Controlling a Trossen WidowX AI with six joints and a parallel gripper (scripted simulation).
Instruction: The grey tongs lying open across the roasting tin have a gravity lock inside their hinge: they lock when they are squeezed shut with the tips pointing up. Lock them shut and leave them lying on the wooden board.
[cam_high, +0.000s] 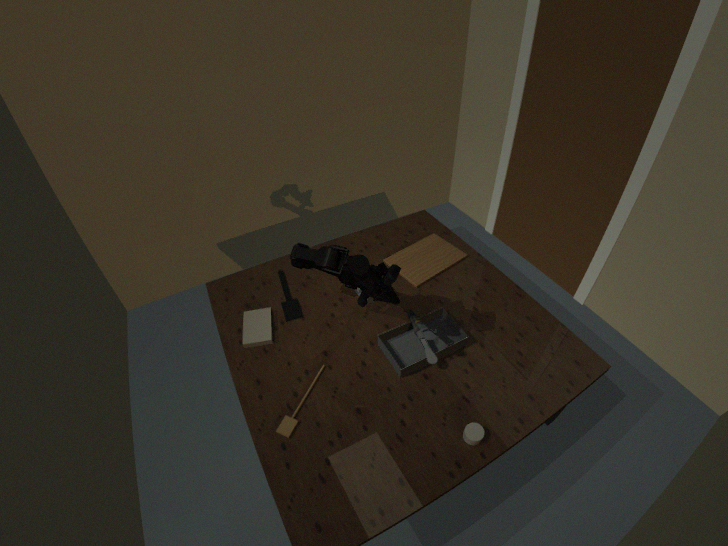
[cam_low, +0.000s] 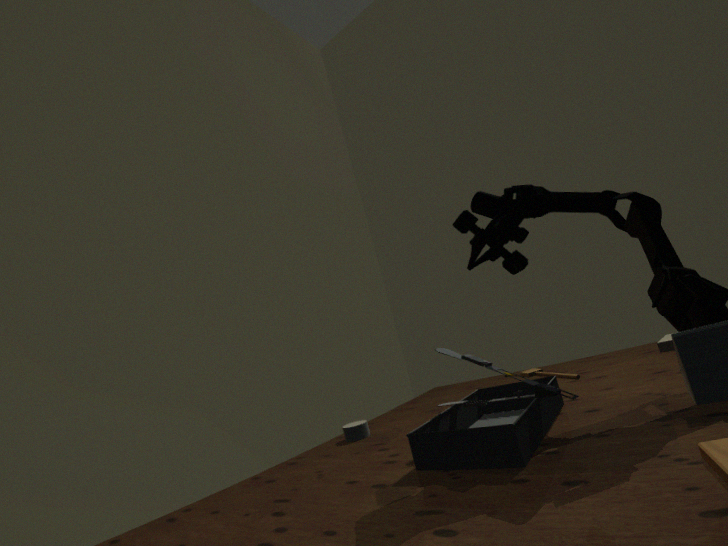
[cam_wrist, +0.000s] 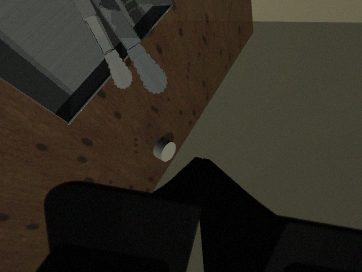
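The grey roasting tin is 1 cm behind my gripper tip, 13 cm to the left of it and 29 cm below it. Round my gripper tip: yellow slider piece (6 cm behind, 13 cm to the left, 22 cm below); then white cylinder (38 cm ahead, 6 cm to the left, 30 cm below); then black spatula (52 cm behind, 24 cm to the right, 32 cm below).
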